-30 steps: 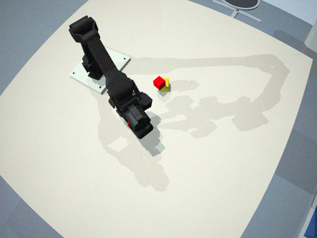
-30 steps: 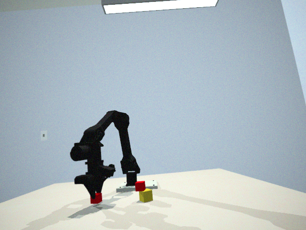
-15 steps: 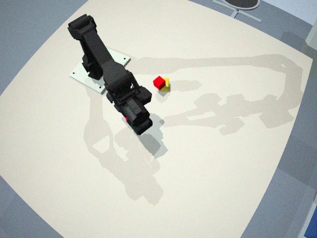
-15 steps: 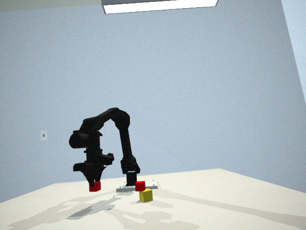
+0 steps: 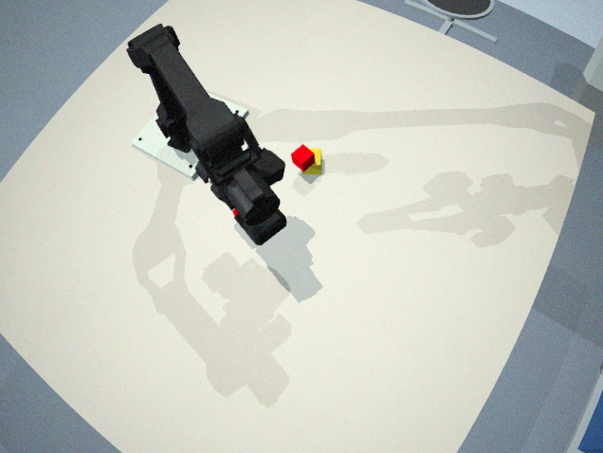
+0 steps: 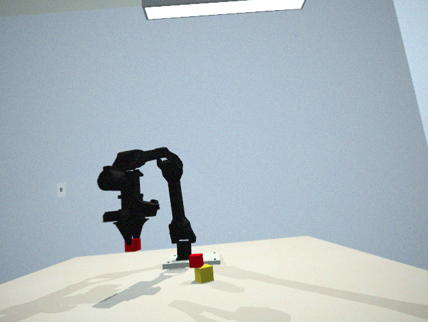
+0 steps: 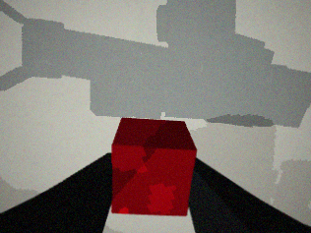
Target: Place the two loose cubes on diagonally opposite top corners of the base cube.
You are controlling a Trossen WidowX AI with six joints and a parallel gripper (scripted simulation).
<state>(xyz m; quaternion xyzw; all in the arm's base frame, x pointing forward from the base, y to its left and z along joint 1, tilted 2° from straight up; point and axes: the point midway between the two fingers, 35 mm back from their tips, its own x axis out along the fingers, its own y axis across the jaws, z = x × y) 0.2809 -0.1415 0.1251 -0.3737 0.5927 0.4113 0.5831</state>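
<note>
The yellow base cube is 200 mm to the left of my gripper tip, 100 mm below it and 20 mm ahead of it.
</note>
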